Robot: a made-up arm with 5 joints.
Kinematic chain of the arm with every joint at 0, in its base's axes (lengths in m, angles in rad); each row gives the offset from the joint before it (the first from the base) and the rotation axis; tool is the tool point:
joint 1: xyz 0 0 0.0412 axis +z
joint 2: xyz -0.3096 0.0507 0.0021 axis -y
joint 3: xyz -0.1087 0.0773 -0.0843 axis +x
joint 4: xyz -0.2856 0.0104 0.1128 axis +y
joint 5: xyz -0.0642 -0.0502 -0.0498 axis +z
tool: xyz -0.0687 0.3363 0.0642
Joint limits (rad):
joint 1: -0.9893..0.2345
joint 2: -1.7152..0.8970
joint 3: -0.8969..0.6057
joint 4: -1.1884..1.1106
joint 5: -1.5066..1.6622
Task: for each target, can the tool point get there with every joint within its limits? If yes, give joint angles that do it. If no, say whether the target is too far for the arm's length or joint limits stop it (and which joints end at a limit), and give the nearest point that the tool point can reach.
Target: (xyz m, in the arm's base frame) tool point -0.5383 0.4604 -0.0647
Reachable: yes | joints -0.0526 0.3490 -0.5674 -0.6446 -0.9189
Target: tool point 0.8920 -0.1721 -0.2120
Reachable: no: joint limits stop it (at a limit: joint 1, joint 2, joint 5) | nearest point 0.2193 0.1880 0.2840 | short by 0.910 m
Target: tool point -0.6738 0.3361 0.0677
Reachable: yes | joints 0.1114 0.1079 -0.1085 -0.5192 -0.6869
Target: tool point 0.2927 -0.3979 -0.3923
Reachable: no: joint limits stop it (at a limit: joint 1, joint 2, joint 3, joint 4, joint 5) | nearest point -0.3250 -0.0102 -0.2860 | short by 0.737 m
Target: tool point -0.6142 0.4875 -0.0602
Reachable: yes | joints -0.1798 0.6198 0.1902 -0.9683 -0.5783
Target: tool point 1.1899 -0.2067 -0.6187
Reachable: no: too far | nearest point 0.1242 0.4568 -0.3587 | short by 1.282 m
